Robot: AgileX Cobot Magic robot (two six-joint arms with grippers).
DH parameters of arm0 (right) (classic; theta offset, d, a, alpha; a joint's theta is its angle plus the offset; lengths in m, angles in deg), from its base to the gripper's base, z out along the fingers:
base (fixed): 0 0 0 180
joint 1: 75.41 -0.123 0 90
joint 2: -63.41 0 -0.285 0
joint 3: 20.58 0 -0.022 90
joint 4: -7.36 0.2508 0 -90
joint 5: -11.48 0 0.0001 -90
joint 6: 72.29 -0.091 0 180
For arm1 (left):
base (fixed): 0 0 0 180
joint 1: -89.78 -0.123 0 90
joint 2: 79.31 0 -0.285 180
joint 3: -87.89 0 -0.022 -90
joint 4: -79.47 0.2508 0 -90
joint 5: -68.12 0 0.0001 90
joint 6: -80.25 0.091 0 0
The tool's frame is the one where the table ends.
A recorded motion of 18 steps. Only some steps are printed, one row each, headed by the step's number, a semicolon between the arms.
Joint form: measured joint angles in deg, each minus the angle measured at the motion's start. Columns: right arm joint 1, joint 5, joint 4, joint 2, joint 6, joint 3; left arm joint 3, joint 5, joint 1, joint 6, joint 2, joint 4.
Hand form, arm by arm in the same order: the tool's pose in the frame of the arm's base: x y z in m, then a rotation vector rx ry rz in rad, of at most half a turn. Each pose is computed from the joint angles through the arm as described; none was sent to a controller.
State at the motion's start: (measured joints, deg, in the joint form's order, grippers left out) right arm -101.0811 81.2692 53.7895 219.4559 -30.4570 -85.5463; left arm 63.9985 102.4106 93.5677 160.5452 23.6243 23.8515
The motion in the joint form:
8: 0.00 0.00 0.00 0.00 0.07 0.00; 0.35 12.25 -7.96 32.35 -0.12 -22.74
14: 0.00 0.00 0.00 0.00 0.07 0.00; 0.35 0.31 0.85 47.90 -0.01 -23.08
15: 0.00 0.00 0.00 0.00 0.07 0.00; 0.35 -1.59 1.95 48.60 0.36 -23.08
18: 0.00 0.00 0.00 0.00 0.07 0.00; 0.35 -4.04 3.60 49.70 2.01 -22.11
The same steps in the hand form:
8: 0.4616 0.2905 0.1965 -1.2357 2.2117 1.0086; 0.3245 -0.0413 0.2221 0.9719 1.9417 -0.5294
14: 0.4616 0.2905 0.1965 -1.2357 2.2117 1.0086; 0.3275 -0.0775 0.2168 1.2785 1.7879 -0.2386
15: 0.4616 0.2905 0.1965 -1.2357 2.2117 1.0086; 0.3284 -0.0815 0.2140 1.2962 1.7885 -0.2100
18: 0.4616 0.2905 0.1965 -1.2357 2.2117 1.0086; 0.3303 -0.0881 0.2030 1.3492 1.7972 -0.1777

